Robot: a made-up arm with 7 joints. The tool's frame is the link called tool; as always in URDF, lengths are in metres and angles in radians.
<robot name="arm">
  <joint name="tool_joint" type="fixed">
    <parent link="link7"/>
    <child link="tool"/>
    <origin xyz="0 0 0" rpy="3.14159 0 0"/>
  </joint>
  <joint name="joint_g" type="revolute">
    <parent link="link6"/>
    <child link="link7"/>
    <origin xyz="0 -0.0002 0.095" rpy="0 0 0"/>
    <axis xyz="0 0 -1"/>
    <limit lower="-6.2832" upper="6.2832" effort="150" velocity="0.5"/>
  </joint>
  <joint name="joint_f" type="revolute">
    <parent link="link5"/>
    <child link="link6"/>
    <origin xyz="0 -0.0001 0.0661" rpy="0 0 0"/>
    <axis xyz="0 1 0"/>
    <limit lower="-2.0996" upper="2.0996" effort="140" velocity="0.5"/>
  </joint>
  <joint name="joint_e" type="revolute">
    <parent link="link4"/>
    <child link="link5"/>
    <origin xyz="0 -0.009 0.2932" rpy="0 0 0"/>
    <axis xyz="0 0 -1"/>
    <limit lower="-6.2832" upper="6.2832" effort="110" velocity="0.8"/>
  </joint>
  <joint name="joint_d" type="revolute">
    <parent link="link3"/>
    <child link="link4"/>
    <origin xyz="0 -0.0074 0.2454" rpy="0 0 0"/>
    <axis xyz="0 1 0"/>
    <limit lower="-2.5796" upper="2.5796" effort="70" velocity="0.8"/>
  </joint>
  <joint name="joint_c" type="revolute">
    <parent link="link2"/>
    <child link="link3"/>
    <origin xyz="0 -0.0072 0.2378" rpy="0 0 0"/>
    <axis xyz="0 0 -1"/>
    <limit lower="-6.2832" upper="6.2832" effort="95" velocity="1.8"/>
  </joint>
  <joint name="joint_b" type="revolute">
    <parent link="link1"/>
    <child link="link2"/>
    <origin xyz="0 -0.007 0.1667" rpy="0 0 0"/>
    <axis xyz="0 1 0"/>
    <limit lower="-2.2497" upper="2.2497" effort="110" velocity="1.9"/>
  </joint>
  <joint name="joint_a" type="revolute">
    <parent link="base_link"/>
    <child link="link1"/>
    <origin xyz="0 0 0.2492" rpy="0 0 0"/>
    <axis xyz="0 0 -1"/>
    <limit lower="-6.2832" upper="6.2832" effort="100" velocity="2"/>
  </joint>
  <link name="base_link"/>
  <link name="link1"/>
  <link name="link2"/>
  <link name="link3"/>
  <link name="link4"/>
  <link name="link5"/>
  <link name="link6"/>
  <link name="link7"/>
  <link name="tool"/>
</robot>
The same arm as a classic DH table. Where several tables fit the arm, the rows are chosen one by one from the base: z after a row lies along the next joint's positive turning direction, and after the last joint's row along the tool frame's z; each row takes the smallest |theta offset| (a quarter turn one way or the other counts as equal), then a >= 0, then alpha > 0; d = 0 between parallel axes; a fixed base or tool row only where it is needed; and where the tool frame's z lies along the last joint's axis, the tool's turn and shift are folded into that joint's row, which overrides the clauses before.
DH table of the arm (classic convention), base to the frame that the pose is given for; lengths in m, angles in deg. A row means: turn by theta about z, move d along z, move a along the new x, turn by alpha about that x. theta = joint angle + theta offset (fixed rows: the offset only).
base (fixed): a 0  alpha 180  d 0  theta0 0
joint_a: a 0  alpha 90  d -0.4159  theta0 0
joint_b: a 0  alpha -90  d -0.0142  theta0 0
joint_c: a 0  alpha 90  d -0.4832  theta0 0
joint_d: a 0  alpha -90  d -0.0164  theta0 0
joint_e: a 0  alpha 90  d -0.3593  theta0 0
joint_f: a 0  alpha -90  d -0.0003  theta0 0
joint_g: a 0  alpha 0  d -0.095  theta0 0
Joint limits (deg, base to tool): -360..360 -128.9..128.9 -360..360 -147.8..147.8 -360..360 -120.3..120.3 -360..360

